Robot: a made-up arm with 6 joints. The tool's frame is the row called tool.
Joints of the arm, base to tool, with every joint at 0 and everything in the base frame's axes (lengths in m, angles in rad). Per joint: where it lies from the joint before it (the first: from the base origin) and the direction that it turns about. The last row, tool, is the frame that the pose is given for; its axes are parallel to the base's.
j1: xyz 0 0 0.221 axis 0 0 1
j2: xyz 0 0 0 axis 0 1 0
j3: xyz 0 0 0.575 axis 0 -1 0
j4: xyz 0 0 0 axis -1 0 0
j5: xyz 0.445 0 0 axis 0 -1 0
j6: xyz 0 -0.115 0 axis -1 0 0
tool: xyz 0 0 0
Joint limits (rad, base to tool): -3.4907..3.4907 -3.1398..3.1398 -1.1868..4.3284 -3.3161..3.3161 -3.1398..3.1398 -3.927..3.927
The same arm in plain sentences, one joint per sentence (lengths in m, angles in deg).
The arm has six revolute joints in a row. What follows holds with every joint at zero, and every direction is one of the base frame's. The first joint sits 0.2210 m along +z from the base frame's origin and rotates about +z, from -200.00 to 200.00 deg. The second joint sits at the same point as the first joint and rotates about +y, from -179.90 to 179.90 deg. The third joint sits 0.5750 m along +z from the second joint and rotates about -y, from -68.00 to 248.00 deg. The fourth joint sits at the same point as the third joint and rotates about -x, from -190.00 to 190.00 deg. The fifth joint sits 0.4450 m along +x from the fourth joint and rotates about -y, from -179.90 to 179.90 deg. The sixth joint sits 0.1150 m along -y from the fifth joint and rotates about -x, from -225.00 to 225.00 deg. The tool frame, which is the frame that the pose is given for, sits at the same point as the sixth joint; its axes are parallel to the base frame's.
